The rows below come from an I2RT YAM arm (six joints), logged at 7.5 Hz.
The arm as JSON. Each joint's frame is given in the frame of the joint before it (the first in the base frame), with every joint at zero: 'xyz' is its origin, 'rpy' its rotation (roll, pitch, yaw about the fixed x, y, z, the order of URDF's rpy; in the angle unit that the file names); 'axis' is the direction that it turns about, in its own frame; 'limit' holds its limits. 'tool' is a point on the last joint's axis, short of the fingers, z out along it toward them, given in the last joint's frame.
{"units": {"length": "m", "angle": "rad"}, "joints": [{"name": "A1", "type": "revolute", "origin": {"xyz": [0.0, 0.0, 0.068], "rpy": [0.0, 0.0, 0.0]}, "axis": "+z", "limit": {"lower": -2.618, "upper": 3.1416}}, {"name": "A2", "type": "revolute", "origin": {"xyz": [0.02, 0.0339, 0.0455], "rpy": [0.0, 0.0, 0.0]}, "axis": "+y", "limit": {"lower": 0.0, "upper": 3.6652}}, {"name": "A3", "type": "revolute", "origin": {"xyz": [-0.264, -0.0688, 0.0], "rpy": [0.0, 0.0, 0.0]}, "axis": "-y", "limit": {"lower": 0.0, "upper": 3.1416}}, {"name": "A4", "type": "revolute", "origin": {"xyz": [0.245, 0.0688, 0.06], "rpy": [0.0, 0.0, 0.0]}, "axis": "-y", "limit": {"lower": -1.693, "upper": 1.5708}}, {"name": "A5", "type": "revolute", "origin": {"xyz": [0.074, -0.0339, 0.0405], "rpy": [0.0, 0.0, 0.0]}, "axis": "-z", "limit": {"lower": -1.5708, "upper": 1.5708}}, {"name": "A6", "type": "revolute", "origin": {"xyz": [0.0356, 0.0, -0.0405], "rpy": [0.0, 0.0, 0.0]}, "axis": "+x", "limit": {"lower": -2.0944, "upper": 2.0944}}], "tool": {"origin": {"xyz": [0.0, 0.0, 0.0], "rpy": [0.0, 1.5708, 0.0]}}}
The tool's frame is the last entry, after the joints.
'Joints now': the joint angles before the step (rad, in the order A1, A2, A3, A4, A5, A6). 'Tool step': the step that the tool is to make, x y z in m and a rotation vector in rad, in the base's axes. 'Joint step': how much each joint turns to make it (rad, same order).
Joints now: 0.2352, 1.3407, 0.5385, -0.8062, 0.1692, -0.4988
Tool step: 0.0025, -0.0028, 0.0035, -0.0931, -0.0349, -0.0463
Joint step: 0.0004, -0.0004, 0.0126, -0.0119, 0.0969, 0.0515
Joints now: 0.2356, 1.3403, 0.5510, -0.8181, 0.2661, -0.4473
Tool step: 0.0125, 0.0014, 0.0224, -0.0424, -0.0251, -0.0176
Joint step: 0.0002, -0.0020, 0.0977, -0.0910, 0.0465, 0.0201
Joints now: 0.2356, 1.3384, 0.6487, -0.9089, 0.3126, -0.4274
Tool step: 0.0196, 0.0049, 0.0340, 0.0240, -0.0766, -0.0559
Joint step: 0.0001, 0.0001, 0.1453, -0.0830, -0.0053, 0.0588
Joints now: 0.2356, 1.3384, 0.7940, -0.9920, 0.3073, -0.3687
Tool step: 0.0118, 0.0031, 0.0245, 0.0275, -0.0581, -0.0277
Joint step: -0.0006, 0.0002, 0.0995, -0.0451, -0.0115, 0.0292
